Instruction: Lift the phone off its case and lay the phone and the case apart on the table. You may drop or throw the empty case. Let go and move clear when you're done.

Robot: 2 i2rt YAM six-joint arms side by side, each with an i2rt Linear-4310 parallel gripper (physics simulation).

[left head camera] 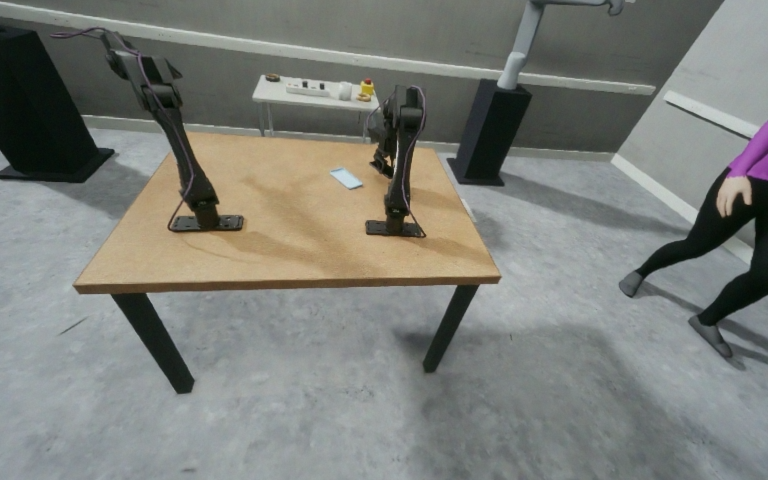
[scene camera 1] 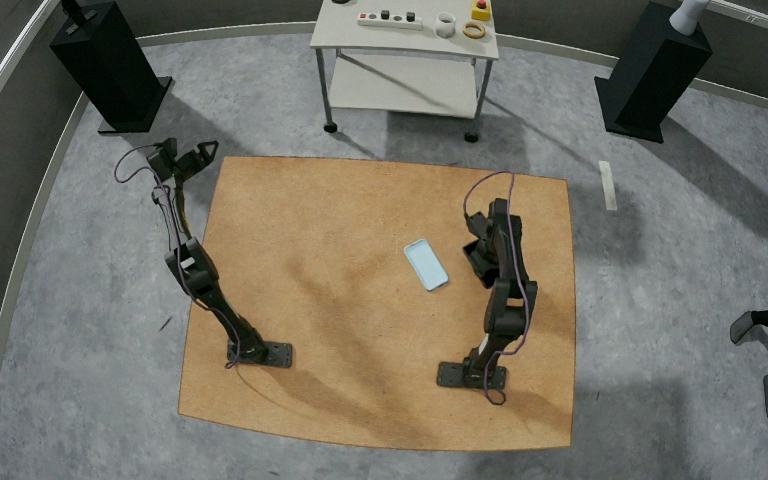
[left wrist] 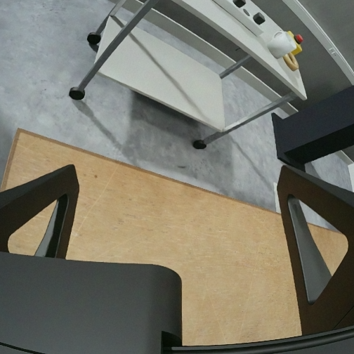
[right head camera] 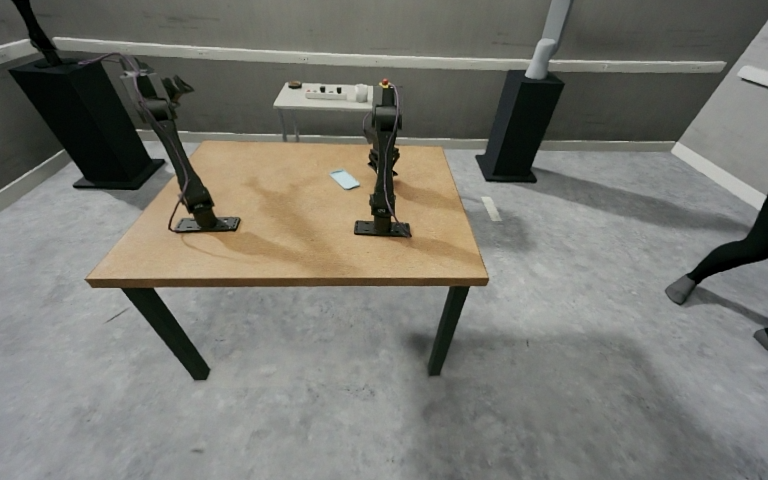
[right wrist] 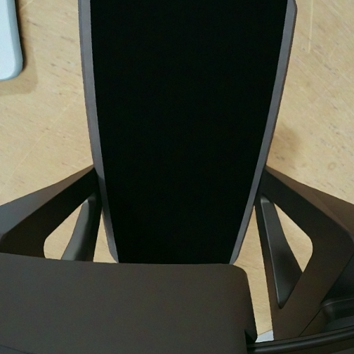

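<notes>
The light blue case [left head camera: 346,177] [right head camera: 344,178] [scene camera 1: 425,264] lies on the table, its empty inside showing; its corner [right wrist: 7,42] also shows at the upper left of the right wrist view. The black phone [right wrist: 185,100] is between the fingers of my right gripper [right wrist: 177,174] [scene camera 1: 481,264], which is shut on its long sides, to the right of the case and apart from it. I cannot tell whether the phone touches the table. My left gripper [left wrist: 177,175] [scene camera 1: 210,148] is open and empty, raised beyond the table's back left corner.
The wooden table [left head camera: 271,266] [right head camera: 294,266] [scene camera 1: 339,418] carries both arms. A white trolley [scene camera 1: 396,49] [left wrist: 165,100] with a power strip [scene camera 1: 389,21], a mug [scene camera 1: 445,25] and a red-and-yellow button [scene camera 1: 480,10] stands behind it. Black pedestals [scene camera 1: 113,67] [scene camera 1: 654,67] stand farther back.
</notes>
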